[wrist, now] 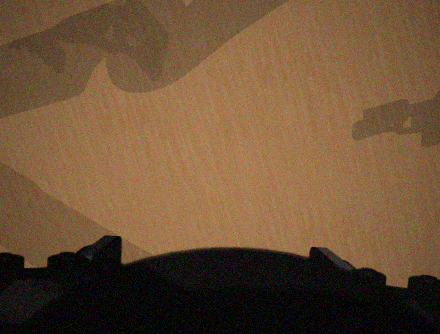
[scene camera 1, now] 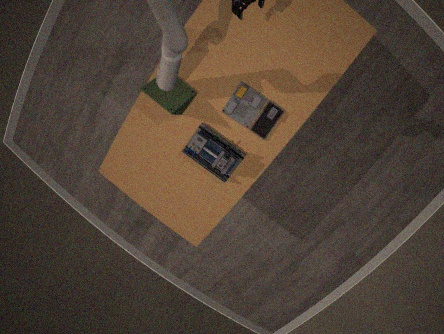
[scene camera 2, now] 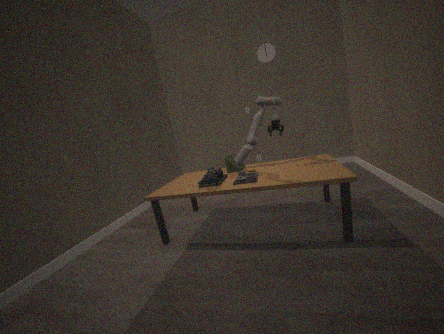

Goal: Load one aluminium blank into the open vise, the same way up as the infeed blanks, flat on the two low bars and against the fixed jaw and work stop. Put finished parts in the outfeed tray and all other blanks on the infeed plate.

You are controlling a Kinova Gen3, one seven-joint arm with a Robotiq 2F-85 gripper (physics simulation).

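Where they show: gripper, between the fingertips: [scene camera 1: 250,12] [scene camera 2: 275,136]; arm's base, origin of its link: [scene camera 1: 166,84] [scene camera 2: 237,161].
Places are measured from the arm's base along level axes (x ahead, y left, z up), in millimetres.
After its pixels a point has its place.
My gripper [scene camera 1: 251,10] @(x 198, y 444, z 220 mm) [scene camera 2: 276,133] @(x 198, y 444, z 220 mm) [wrist: 215,263] @(x 198, y 444, z 220 mm) is open and empty, high above the table and well away from the vise and plate. The dark vise [scene camera 1: 214,153] @(x 422, y -134, z 8 mm) [scene camera 2: 212,177] @(x 526, y -112, z -8 mm) stands on the table; whether a blank lies between its jaws is too small to tell. The grey infeed plate [scene camera 1: 244,114] @(x 420, y 118, z -66 mm) bears a yellow blank [scene camera 1: 241,91] @(x 336, y 201, z -30 mm) and two grey blanks [scene camera 1: 254,100] @(x 416, y 205, z -30 mm) [scene camera 1: 232,106] @(x 346, y 112, z -30 mm). The black outfeed tray [scene camera 1: 258,130] @(x 532, y 98, z -68 mm) adjoins the plate, with one grey part [scene camera 1: 272,113] @(x 531, y 213, z -47 mm) in it. Vise, plate and tray do not show in the wrist view.
The wooden table [scene camera 1: 165,185] @(x 301, y -502, z -75 mm) [scene camera 2: 300,172] @(x 447, y 606, z -74 mm) [wrist: 225,150] @(x 181, y 429, z -74 mm) carries shadows of the arm. The green arm base [scene camera 1: 176,103] @(x 119, y -42, z 40 mm) [scene camera 2: 232,164] @(x 141, y -23, z 7 mm) stands at the table's edge, near the vise and infeed plate. The white arm [scene camera 1: 170,65] @(x 28, y 93, z 144 mm) [scene camera 2: 255,125] @(x 9, y 257, z 350 mm) rises from it.
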